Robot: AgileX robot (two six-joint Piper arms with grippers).
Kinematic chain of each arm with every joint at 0, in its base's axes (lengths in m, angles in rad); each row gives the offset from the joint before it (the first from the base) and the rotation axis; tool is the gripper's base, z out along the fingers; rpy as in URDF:
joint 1: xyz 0 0 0.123 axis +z
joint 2: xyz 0 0 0 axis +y
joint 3: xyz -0.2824 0 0.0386 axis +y
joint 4: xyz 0.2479 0 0.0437 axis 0.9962 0 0.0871
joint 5: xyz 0 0 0 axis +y
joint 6: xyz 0.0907 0 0.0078 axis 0.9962 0 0.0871
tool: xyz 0 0 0 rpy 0 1.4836 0
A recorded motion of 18 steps. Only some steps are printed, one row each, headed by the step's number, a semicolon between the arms.
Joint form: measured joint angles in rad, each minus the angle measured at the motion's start. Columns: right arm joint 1, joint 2, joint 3, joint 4, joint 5, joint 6; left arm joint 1, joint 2, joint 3, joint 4, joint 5, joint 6.
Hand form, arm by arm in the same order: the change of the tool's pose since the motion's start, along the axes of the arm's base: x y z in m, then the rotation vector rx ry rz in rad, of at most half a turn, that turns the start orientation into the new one. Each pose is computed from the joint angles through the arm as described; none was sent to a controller.
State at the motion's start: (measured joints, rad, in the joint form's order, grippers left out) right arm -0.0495 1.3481 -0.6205 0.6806 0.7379 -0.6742; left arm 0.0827 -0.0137 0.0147 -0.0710 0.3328 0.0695
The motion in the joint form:
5: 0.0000 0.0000 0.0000 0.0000 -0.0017 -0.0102; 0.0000 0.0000 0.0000 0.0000 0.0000 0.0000
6: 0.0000 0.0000 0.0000 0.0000 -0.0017 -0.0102; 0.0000 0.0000 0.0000 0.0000 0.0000 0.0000
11: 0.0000 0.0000 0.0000 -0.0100 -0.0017 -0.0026; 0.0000 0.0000 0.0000 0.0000 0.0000 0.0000
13: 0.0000 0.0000 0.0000 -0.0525 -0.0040 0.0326; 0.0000 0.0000 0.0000 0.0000 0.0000 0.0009
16: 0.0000 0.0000 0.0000 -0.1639 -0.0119 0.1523; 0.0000 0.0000 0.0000 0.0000 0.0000 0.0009
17: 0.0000 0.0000 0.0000 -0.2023 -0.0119 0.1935; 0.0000 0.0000 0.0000 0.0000 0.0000 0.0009
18: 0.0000 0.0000 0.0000 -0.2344 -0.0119 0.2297; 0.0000 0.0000 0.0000 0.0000 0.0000 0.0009
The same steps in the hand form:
5: 0.0001 -0.0001 0.0000 -0.0038 -0.0055 0.0079; 0.0000 0.0000 0.0000 0.0000 0.0000 0.0000
6: 0.0001 -0.0001 0.0000 -0.0038 -0.0055 0.0079; 0.0000 0.0000 0.0000 0.0000 0.0000 0.0000
11: -0.0001 -0.0005 -0.0003 -0.0095 -0.0020 0.0074; 0.0000 0.0000 0.0000 0.0000 0.0000 0.0000
13: -0.0010 -0.0027 -0.0015 -0.0340 0.0118 0.0011; 0.0000 0.0000 0.0000 0.0009 0.0001 -0.0002
16: -0.0028 -0.0086 -0.0044 -0.0922 0.0522 -0.0426; 0.0000 0.0000 0.0000 0.0009 0.0001 -0.0002
17: -0.0036 -0.0106 -0.0053 -0.1119 0.0665 -0.0572; 0.0000 0.0000 0.0000 0.0009 0.0001 -0.0002
18: -0.0042 -0.0123 -0.0060 -0.1281 0.0783 -0.0713; 0.0000 0.0000 0.0000 0.0009 0.0001 -0.0002

